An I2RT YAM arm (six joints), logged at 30 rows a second.
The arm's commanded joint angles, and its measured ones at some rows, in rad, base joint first. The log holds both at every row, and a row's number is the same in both.
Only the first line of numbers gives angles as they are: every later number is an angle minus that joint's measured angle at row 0.
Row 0, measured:
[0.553, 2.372, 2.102, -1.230, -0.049, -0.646]
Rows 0 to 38, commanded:
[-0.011, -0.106, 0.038, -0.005, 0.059, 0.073]
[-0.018, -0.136, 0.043, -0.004, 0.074, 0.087]
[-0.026, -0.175, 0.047, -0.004, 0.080, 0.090]
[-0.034, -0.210, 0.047, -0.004, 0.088, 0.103]
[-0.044, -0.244, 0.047, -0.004, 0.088, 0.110]
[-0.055, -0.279, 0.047, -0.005, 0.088, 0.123]
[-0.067, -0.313, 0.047, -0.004, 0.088, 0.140]
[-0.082, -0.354, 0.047, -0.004, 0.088, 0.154]
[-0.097, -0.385, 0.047, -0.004, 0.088, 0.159]
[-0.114, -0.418, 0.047, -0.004, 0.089, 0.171]
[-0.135, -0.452, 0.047, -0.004, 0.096, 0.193]
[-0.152, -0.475, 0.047, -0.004, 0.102, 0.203]
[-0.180, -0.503, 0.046, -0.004, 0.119, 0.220]
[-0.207, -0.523, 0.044, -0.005, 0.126, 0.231]
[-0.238, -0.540, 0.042, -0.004, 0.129, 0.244]
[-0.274, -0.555, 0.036, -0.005, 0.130, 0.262]
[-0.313, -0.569, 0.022, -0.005, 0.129, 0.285]
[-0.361, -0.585, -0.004, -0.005, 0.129, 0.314]
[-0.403, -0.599, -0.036, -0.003, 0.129, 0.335]
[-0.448, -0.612, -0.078, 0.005, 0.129, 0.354]
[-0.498, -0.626, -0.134, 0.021, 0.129, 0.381]
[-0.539, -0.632, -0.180, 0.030, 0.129, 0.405]
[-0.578, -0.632, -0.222, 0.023, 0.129, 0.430]
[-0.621, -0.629, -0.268, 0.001, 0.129, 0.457]
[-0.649, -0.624, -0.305, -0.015, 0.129, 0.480]
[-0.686, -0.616, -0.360, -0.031, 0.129, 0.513]
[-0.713, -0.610, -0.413, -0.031, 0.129, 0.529]
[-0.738, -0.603, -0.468, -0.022, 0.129, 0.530]
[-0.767, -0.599, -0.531, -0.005, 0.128, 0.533]
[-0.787, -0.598, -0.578, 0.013, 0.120, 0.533]
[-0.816, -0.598, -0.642, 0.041, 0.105, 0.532]
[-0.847, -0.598, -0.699, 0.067, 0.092, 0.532]
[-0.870, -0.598, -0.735, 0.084, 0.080, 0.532]
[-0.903, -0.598, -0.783, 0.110, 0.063, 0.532]
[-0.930, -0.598, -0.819, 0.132, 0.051, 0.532]
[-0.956, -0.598, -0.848, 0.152, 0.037, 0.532]
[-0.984, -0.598, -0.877, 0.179, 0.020, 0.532]
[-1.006, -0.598, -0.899, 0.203, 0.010, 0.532]
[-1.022, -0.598, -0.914, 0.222, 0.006, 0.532]
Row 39, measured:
[-0.975, -0.590, -0.876, 0.192, 0.059, 0.516]
